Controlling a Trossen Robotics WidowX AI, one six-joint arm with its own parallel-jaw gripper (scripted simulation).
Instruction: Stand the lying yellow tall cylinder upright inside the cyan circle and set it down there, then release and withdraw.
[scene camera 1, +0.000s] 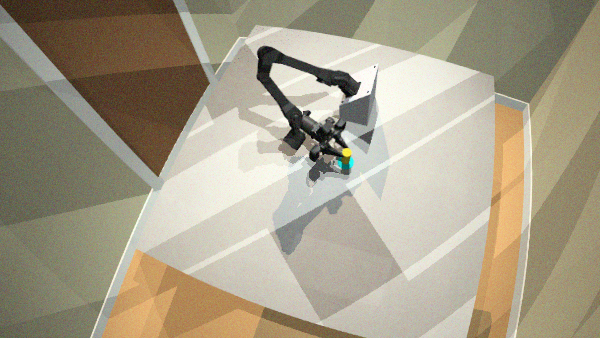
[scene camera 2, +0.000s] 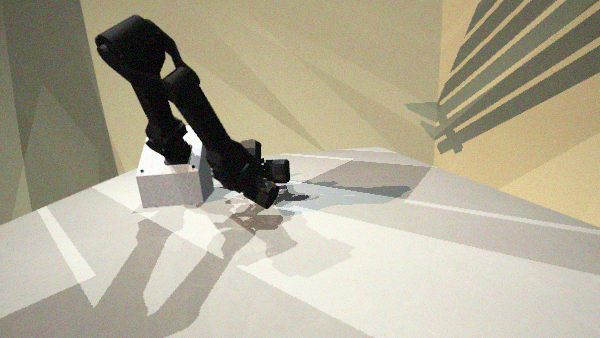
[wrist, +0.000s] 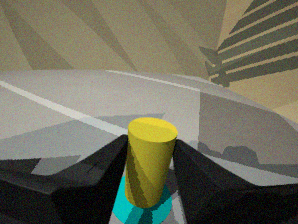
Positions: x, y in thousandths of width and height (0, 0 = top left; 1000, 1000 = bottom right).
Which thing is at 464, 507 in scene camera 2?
My gripper.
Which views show my gripper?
Scene camera 1, scene camera 2 and the wrist view: all of them.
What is my gripper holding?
A yellow tall cylinder.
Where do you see a yellow tall cylinder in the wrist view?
508, 636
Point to my gripper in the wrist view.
At 505, 641
